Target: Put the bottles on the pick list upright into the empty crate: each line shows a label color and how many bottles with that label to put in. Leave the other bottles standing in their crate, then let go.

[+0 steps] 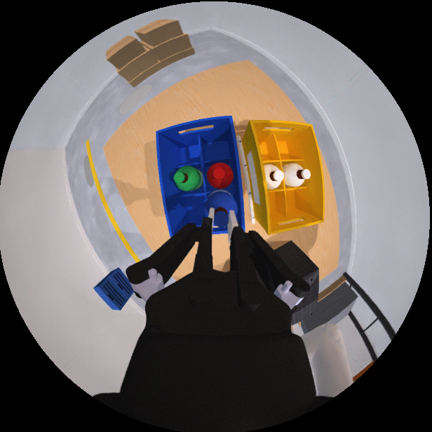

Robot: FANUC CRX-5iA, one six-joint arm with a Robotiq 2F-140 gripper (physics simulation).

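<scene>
The blue crate (pixel 161 175) stands on the table, with a green bottle (pixel 189 178) and a red bottle (pixel 220 175) upright side by side in its middle row. My gripper (pixel 220 216) is shut on a blue bottle (pixel 220 200), at the near right compartment of the blue crate; how deep the bottle sits is hard to tell. The yellow crate (pixel 321 200) stands to the right, with two white bottles (pixel 272 177) (pixel 294 174) in its middle row. The pick list and the bottles' label colors cannot be read here.
The crates stand close together on the wooden table (pixel 215 90), with a thin white-edged strip between them. A dark box (pixel 300 265) is at the near right. Cardboard boxes (pixel 155 47) are beyond the far left. A small blue crate (pixel 114 290) is at the lower left.
</scene>
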